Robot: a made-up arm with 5 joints.
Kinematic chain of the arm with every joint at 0, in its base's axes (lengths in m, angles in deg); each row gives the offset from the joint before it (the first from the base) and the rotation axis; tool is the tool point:
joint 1: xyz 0 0 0.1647 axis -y
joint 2: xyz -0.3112 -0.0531 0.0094 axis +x
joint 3: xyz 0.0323 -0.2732 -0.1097 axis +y
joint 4: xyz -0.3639 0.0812 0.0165 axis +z
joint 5: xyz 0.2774 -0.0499 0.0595 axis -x
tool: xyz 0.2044 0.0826 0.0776
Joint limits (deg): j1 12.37..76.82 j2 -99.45..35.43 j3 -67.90..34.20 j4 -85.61..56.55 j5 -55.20..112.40
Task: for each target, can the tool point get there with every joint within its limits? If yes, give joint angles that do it. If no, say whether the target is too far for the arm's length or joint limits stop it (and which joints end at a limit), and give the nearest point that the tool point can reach.
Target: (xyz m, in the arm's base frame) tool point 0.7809 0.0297 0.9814
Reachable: no: joint limits stop it (at a limit: joint 1, joint 3, joint 5) | nearest point -0.1651 -0.0076 0.4876 | short by 1.068 m
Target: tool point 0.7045 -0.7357 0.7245
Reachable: no: joint limits stop it (at a limit: joint 1, joint 2, joint 3, joint 5) | nearest point 0.1983 -0.4229 -0.0146 | short by 0.949 m
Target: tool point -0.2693 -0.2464 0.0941
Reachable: yes | joints 65.03 -58.85 -21.06 -14.98 78.49
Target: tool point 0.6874 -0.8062 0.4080
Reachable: no: joint limits stop it (at a limit: joint 1, joint 2, joint 3, joint 5) | nearest point 0.2054 -0.4956 -0.0589 | short by 0.739 m
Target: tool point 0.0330 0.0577 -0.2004
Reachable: yes | joints 66.56 -22.15 -20.63 45.31 87.64
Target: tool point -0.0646 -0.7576 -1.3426
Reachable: no: too far | nearest point -0.0385 -0.4761 -0.7346 | short by 0.671 m
